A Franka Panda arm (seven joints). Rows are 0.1 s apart.
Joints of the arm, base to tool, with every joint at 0 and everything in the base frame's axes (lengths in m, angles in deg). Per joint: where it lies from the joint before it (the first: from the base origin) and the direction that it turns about. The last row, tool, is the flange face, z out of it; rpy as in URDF.
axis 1: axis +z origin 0 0 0.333
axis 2: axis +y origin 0 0 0
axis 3: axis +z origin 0 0 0.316
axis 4: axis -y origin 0.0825 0 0
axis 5: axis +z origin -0.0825 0 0.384
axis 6: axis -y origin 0 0 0
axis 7: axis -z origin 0.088 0 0
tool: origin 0 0 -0.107 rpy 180 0 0
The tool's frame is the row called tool.
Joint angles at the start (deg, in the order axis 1, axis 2, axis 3, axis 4, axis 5, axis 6, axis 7): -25.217 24.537 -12.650 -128.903 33.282 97.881 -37.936
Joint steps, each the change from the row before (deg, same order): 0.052 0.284 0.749 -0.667 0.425 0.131 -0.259; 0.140 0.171 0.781 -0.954 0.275 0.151 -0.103; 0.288 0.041 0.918 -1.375 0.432 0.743 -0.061; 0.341 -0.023 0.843 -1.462 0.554 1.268 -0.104; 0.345 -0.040 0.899 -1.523 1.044 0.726 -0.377; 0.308 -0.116 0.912 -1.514 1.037 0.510 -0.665; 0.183 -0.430 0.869 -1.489 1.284 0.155 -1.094
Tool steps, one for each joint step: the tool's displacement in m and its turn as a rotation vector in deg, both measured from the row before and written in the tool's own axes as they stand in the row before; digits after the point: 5 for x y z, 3 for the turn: 0.00085 -0.00152 0.00992 0.479 -0.850 -0.232; -0.00029 -0.00160 0.01173 0.391 -1.124 -0.067; -0.00042 -0.00195 0.01425 0.178 -0.956 -0.009; -0.00028 -0.00127 0.01349 -0.076 -0.474 0.024; -0.00112 -0.00261 0.01485 0.617 -0.675 -0.144; -0.00190 -0.00286 0.01453 0.710 -0.773 -0.431; -0.00298 -0.00418 0.01242 1.074 -0.532 -0.895
